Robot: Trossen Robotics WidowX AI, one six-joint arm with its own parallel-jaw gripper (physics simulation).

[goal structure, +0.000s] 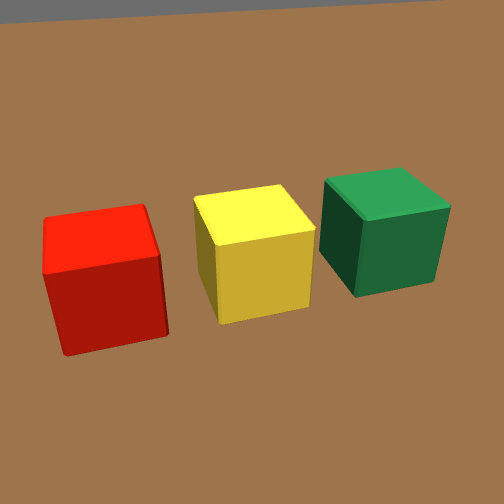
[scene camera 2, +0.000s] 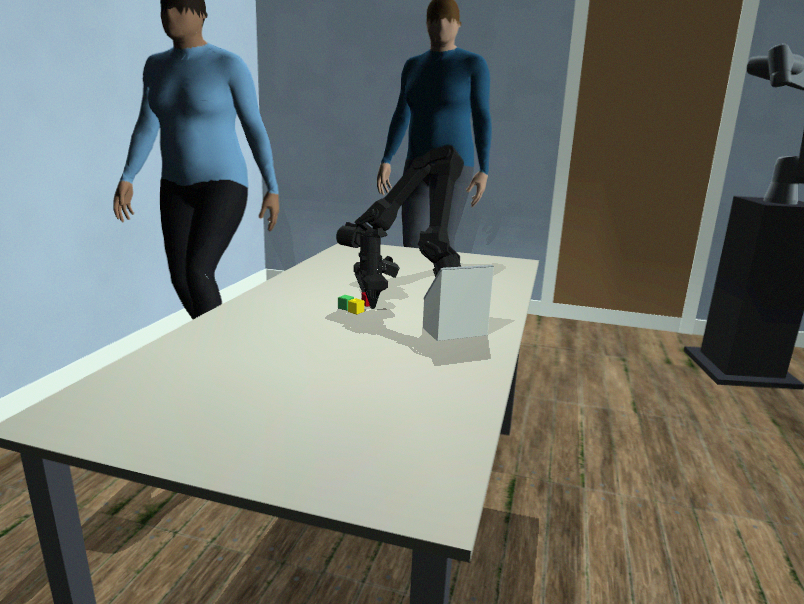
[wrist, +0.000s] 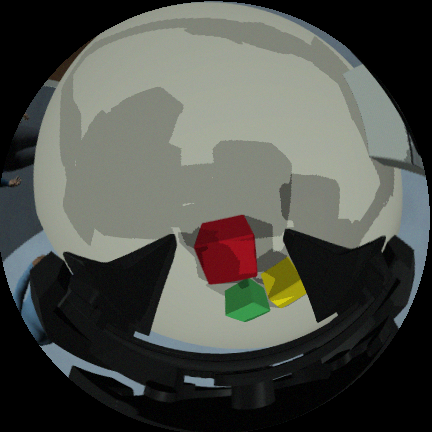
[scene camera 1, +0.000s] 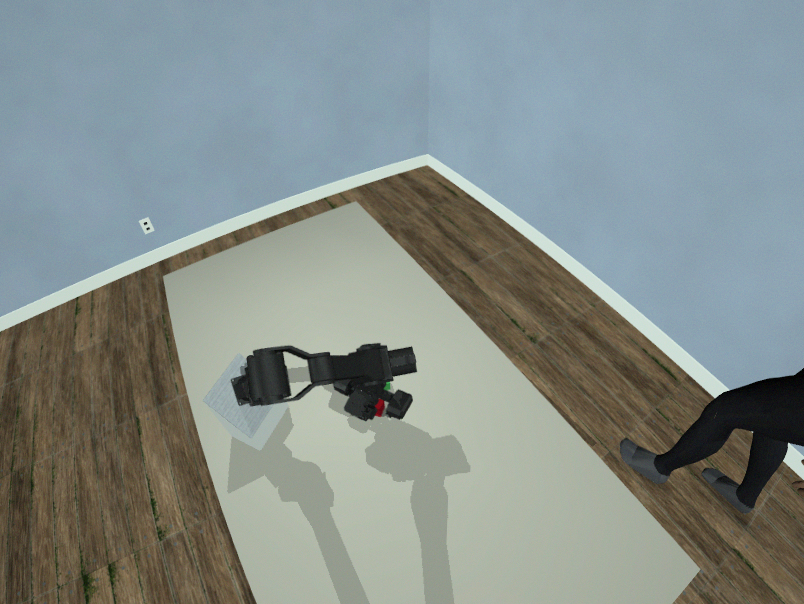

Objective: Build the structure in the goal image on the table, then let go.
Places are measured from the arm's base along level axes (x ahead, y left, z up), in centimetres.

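Where they show: gripper, fingertip midpoint: (scene camera 2: 369,303) (wrist: 231,237); arm's base, origin of the base link: (scene camera 2: 452,280) (scene camera 1: 246,388).
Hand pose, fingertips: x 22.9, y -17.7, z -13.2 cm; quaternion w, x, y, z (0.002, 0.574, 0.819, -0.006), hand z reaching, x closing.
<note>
Each offset is from my fingertips to the centre of the thing. Level surfaces: height alone.
A red block {dx +0.3, dy -0.3, dz +1.2 cm} (scene camera 1: 379,407) (scene camera 2: 365,299) (wrist: 227,255) lies between the spread fingertips in the wrist view, touched by neither. My gripper (scene camera 2: 373,304) (wrist: 231,237) is open, points down and stands low over the table around the red block. A green block {dx +6.2, dy +4.1, dz +1.2 cm} (scene camera 1: 387,386) (scene camera 2: 345,302) (wrist: 246,302) and a yellow block {dx +2.9, dy +6.8, dz +1.2 cm} (scene camera 2: 356,306) (wrist: 285,285) sit close beside each other on the table, next to the red one. The right finger in the wrist view hides part of the yellow block. The arm hides yellow in scene camera 1.
A pale grey slanted stand (scene camera 1: 241,406) (scene camera 2: 462,302) (wrist: 381,117) is on the table {dz -0.5 cm} (scene camera 1: 311,260) (scene camera 2: 279,403) near the arm's base. Two people (scene camera 2: 198,117) (scene camera 2: 445,97) stand beyond the table. Another arm stands on a dark pedestal (scene camera 2: 747,286) at the right.
</note>
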